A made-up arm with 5 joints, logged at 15 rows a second.
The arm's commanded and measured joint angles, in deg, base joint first. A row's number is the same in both.
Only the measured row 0 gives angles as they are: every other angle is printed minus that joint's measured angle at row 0.
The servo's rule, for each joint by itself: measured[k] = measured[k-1] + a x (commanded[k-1-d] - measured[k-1]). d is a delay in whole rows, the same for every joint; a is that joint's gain. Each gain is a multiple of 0.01, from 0.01 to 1. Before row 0 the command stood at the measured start. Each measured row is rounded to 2 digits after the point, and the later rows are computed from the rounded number. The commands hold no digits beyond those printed.
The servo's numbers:
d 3
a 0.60 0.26 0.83 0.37 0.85
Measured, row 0:
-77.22 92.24 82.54 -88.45 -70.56
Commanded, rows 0 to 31:
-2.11 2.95 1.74 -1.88 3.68
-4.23 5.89 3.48 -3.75 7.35
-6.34 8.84 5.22 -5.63 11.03
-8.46 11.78 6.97 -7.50 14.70
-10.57 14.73 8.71 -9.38 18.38
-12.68 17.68 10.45 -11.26 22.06
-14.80 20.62 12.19 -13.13 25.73
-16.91 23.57 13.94 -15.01 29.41
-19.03 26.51 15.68 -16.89 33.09
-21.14 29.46 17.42 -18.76 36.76
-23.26 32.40 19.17 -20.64 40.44
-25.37 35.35 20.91 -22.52 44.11
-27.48 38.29 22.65 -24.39 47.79
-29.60 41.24 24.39 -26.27 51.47
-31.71 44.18 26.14 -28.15 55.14
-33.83 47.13 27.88 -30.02 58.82
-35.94 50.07 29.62 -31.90 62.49
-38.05 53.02 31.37 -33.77 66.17
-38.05 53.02 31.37 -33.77 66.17
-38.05 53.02 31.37 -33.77 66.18
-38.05 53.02 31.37 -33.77 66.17
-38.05 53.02 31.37 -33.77 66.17
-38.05 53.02 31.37 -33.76 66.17
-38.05 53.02 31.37 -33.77 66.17
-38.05 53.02 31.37 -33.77 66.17
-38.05 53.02 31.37 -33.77 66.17
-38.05 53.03 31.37 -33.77 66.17
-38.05 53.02 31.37 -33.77 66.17
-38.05 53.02 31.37 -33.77 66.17
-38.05 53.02 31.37 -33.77 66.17
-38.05 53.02 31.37 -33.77 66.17
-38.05 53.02 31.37 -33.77 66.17
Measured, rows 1 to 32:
0.00 0.00 0.00 0.00 0.00
0.00 0.00 0.00 0.00 0.00
0.00 0.00 0.00 0.00 0.00
-1.27 0.77 1.44 -0.70 3.13
-3.05 2.10 3.13 -1.83 6.72
-5.02 3.85 4.86 -3.24 10.38
-7.08 5.91 6.61 -4.82 14.05
-9.17 8.20 8.35 -6.51 17.73
-11.28 10.66 10.09 -8.27 21.41
-13.39 13.25 11.83 -10.07 25.08
-15.50 15.93 13.58 -11.90 28.76
-17.62 18.68 15.32 -13.75 32.44
-19.73 21.48 17.06 -15.60 36.11
-21.85 24.32 18.81 -17.46 39.79
-23.96 27.19 20.55 -19.33 43.46
-26.07 30.08 22.29 -21.20 47.14
-28.19 32.98 24.03 -23.08 50.82
-30.30 35.89 25.78 -24.96 54.49
-32.42 38.81 27.52 -26.83 58.17
-34.53 41.74 29.26 -28.71 61.84
-36.64 44.67 31.01 -30.58 65.52
-37.49 46.84 31.31 -31.76 66.07
-37.83 48.45 31.36 -32.50 66.16
-37.96 49.64 31.37 -32.97 66.17
-38.01 50.52 31.37 -33.27 66.17
-38.03 51.17 31.37 -33.45 66.17
-38.04 51.65 31.37 -33.57 66.17
-38.05 52.01 31.37 -33.64 66.17
-38.05 52.27 31.37 -33.69 66.17
-38.05 52.47 31.37 -33.72 66.17
-38.05 52.61 31.37 -33.74 66.17
-38.05 52.72 31.37 -33.75 66.17

